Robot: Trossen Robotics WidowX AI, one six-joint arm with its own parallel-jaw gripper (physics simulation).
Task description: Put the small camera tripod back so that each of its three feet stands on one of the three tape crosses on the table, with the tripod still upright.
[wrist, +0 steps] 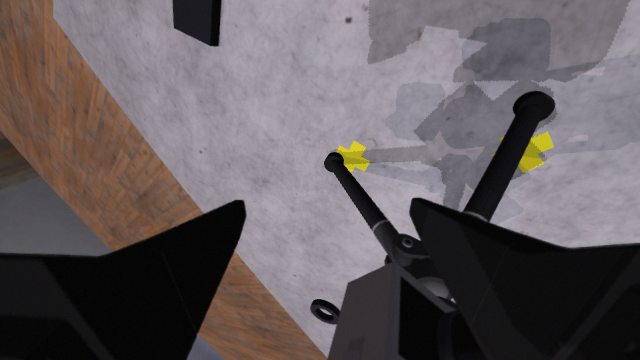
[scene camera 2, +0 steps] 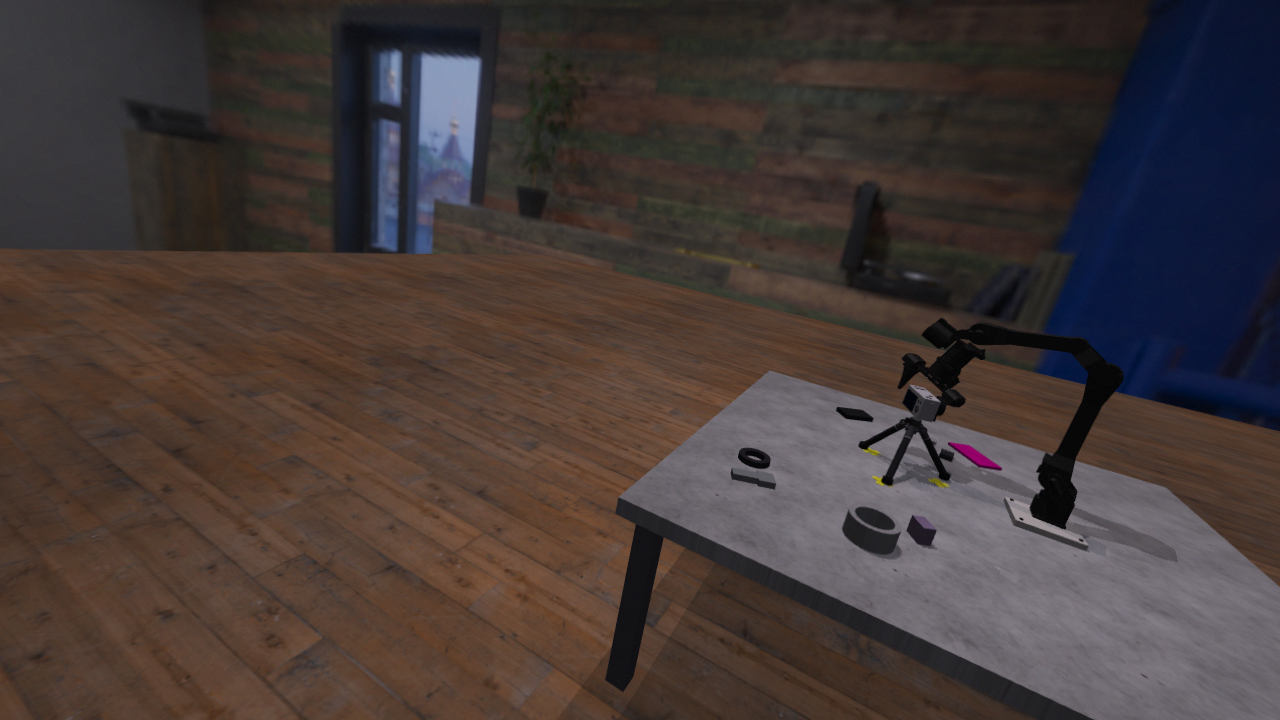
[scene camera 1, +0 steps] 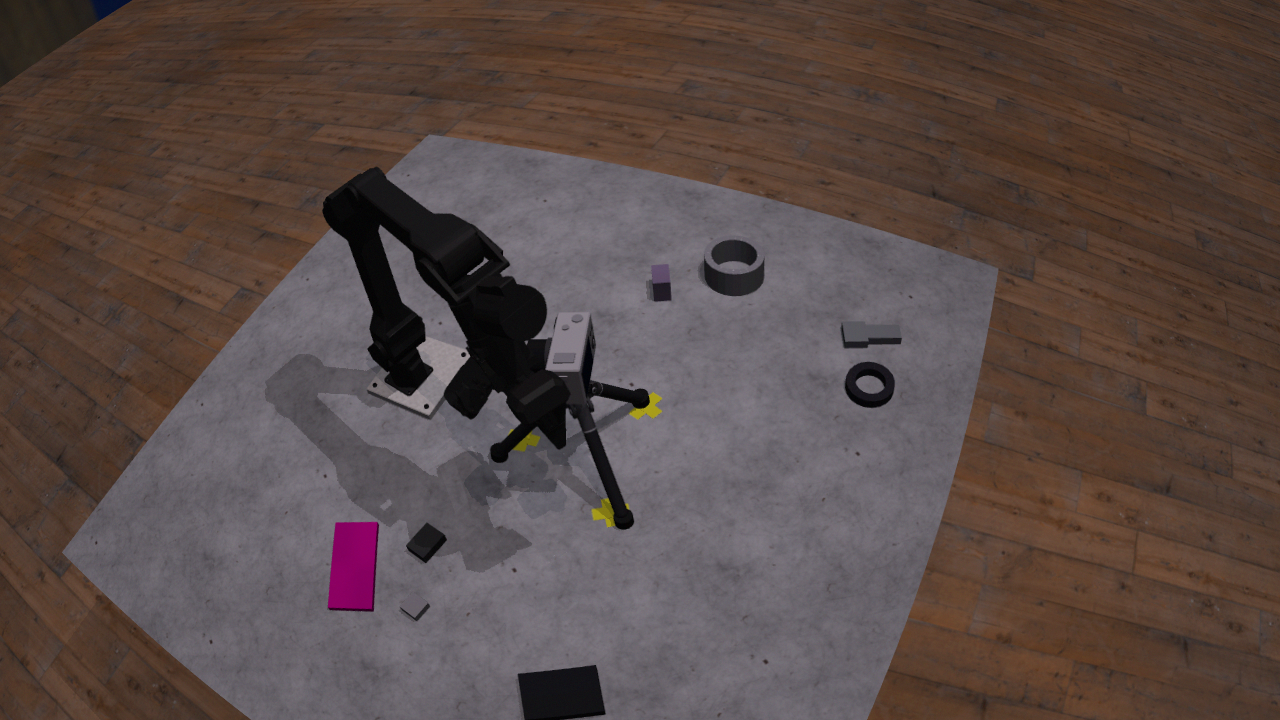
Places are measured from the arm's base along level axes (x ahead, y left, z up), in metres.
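Pixels of known places: gripper, fingertip midpoint: (wrist: pixel 328 206) (scene camera 1: pixel 547 433); arm's base, origin of the base link: (scene camera 2: pixel 1047 518) (scene camera 1: pixel 408 375).
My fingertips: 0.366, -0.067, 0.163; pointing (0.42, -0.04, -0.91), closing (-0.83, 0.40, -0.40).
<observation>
Ahead of a thing's pixels: the offset from my fingertips to its top centre, as dx, dy, dz. "spot": to the spot under its first point. Level surfaces: height alone.
The black tripod {-0.063, +0.080, +0.058} (scene camera 1: pixel 603 465) (scene camera 2: pixel 900 453) (wrist: pixel 361 199) stands upright, with a grey camera (scene camera 1: pixel 565 349) (scene camera 2: pixel 924 404) (wrist: pixel 362 310) on top. In scene camera 1, its front foot {spot: +0.076, +0.025, -0.161} (scene camera 1: pixel 623 519) overlaps the right edge of the front yellow cross {+0.048, +0.034, -0.175} (scene camera 1: pixel 601 513), its right foot {spot: -0.016, +0.206, -0.150} (scene camera 1: pixel 639 397) overlaps the upper-left part of the right cross {-0.014, +0.215, -0.175} (scene camera 1: pixel 648 408), and its left foot {spot: -0.134, +0.023, -0.159} (scene camera 1: pixel 499 454) is off the left cross {-0.133, +0.075, -0.176} (scene camera 1: pixel 529 440), toward the lower left. My gripper (scene camera 2: pixel 921 394) (wrist: pixel 328 206) is open and empty, close by the camera; one finger covers part of the tripod in the wrist view.
On the table {dz -0.176} (scene camera 1: pixel 760 555) are a magenta slab {-0.205, -0.256, -0.168} (scene camera 1: pixel 353 565) (scene camera 2: pixel 974 455), a black block {-0.135, -0.156, -0.161} (scene camera 1: pixel 426 541), a small grey piece {-0.083, -0.250, -0.164} (scene camera 1: pixel 414 608) and a black slab {+0.159, -0.243, -0.161} (scene camera 1: pixel 561 693). Farther off are a purple block {-0.122, +0.432, -0.136} (scene camera 1: pixel 660 282), a thick grey ring {-0.038, +0.526, -0.128} (scene camera 1: pixel 733 281), a grey bar {+0.228, +0.512, -0.161} (scene camera 1: pixel 870 334) and a black ring {+0.266, +0.411, -0.161} (scene camera 1: pixel 853 385).
</observation>
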